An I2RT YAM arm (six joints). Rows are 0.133 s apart.
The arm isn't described. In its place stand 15 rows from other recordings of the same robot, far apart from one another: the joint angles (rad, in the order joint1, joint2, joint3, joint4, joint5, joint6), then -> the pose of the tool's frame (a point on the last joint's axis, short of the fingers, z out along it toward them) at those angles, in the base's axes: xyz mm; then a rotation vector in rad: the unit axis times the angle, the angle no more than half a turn.
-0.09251 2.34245 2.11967 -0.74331 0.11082 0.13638 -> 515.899, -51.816, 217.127, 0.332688, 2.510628, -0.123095
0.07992 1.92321 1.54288 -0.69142 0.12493 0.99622 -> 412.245, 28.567, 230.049, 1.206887, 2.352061, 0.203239
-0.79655 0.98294 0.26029 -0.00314 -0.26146 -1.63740 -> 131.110, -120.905, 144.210, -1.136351, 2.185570, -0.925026
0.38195 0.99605 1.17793 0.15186 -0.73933 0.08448 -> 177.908, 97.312, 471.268, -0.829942, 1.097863, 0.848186
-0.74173 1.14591 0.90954 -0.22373 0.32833 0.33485 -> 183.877, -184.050, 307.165, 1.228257, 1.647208, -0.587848
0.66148 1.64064 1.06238 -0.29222 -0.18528 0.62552 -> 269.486, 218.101, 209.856, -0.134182, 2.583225, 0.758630
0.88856 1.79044 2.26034 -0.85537 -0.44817 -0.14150 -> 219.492, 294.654, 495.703, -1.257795, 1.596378, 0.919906
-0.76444 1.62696 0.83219 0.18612 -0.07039 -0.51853 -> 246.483, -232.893, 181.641, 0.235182, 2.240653, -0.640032
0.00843 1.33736 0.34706 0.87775 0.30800 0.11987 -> 250.793, -8.678, 186.260, 0.323194, 1.649239, -0.162541
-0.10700 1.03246 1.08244 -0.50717 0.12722 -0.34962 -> 222.660, -28.458, 364.074, -0.167193, 2.042378, -0.415531
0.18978 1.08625 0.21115 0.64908 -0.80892 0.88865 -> 187.793, 62.303, 175.413, 0.041625, 1.983738, 1.457627
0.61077 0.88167 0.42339 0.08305 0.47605 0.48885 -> 170.483, 99.435, 223.961, 0.196184, 1.902400, 0.280987
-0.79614 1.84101 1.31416 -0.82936 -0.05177 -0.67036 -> 250.150, -252.949, 189.557, 0.176811, 2.938341, -0.155571
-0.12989 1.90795 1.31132 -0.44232 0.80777 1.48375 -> 387.070, -76.509, 189.634, 1.780068, 1.347860, -0.360455
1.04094 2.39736 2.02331 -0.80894 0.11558 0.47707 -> 259.046, 434.145, 157.427, -0.740521, 2.669728, 0.258106
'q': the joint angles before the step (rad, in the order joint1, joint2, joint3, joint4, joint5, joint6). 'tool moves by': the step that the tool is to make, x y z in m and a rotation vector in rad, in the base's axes. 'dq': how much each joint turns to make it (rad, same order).
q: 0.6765 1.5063 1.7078 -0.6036 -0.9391 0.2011
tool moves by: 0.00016 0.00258 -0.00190 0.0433 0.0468 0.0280
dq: 0.0030 -0.0095 -0.0429 0.0955 -0.0462 0.0870
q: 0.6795 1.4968 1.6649 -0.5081 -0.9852 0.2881
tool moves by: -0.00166 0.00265 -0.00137 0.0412 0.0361 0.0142
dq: 0.0084 -0.0158 -0.0501 0.1104 -0.0219 0.0930
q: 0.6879 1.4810 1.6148 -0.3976 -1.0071 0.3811
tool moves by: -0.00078 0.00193 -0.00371 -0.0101 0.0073 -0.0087
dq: 0.0071 -0.0015 -0.0126 0.0010 0.0161 0.0022
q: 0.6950 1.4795 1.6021 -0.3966 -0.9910 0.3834
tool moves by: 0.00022 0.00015 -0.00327 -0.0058 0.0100 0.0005
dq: -0.0001 -0.0015 -0.0119 0.0016 -0.0012 0.0031
